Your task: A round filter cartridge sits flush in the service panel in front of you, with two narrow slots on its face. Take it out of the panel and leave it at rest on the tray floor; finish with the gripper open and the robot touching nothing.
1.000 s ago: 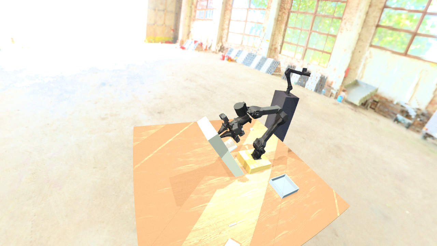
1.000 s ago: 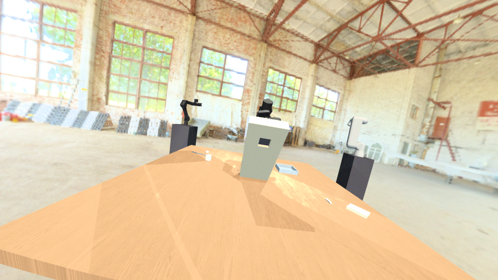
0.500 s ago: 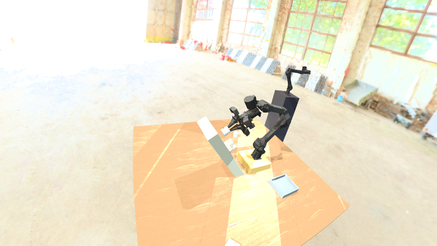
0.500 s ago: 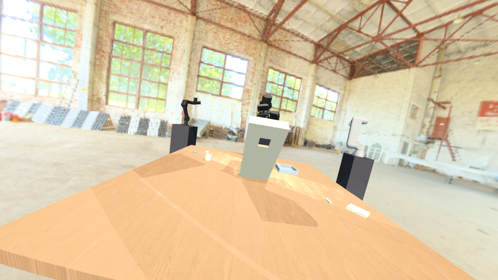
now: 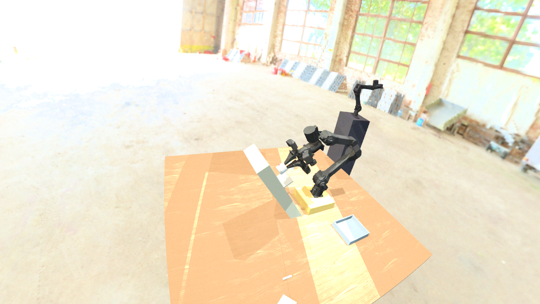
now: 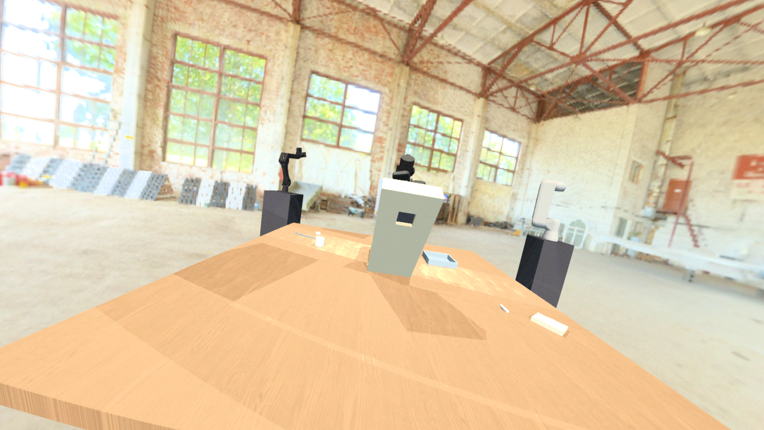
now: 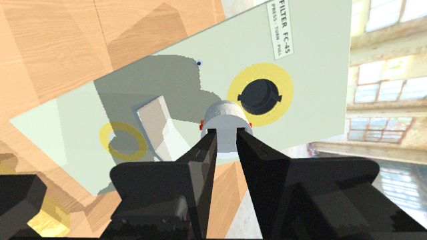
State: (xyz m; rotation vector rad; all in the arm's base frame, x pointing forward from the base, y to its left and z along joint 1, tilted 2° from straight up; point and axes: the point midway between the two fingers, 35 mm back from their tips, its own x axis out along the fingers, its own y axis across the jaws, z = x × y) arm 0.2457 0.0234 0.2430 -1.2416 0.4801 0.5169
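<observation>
My gripper tip is 1 cm short of the white round filter cartridge and 1 cm above it. The rest, counted from my gripper tip: pale block: 53 cm to the left, 28 cm below, 13 cm ahead; small white stick: 41 cm to the left, 28 cm below, 7 cm ahead; tray: 36 cm behind, 27 cm below, 24 cm to the left.
</observation>
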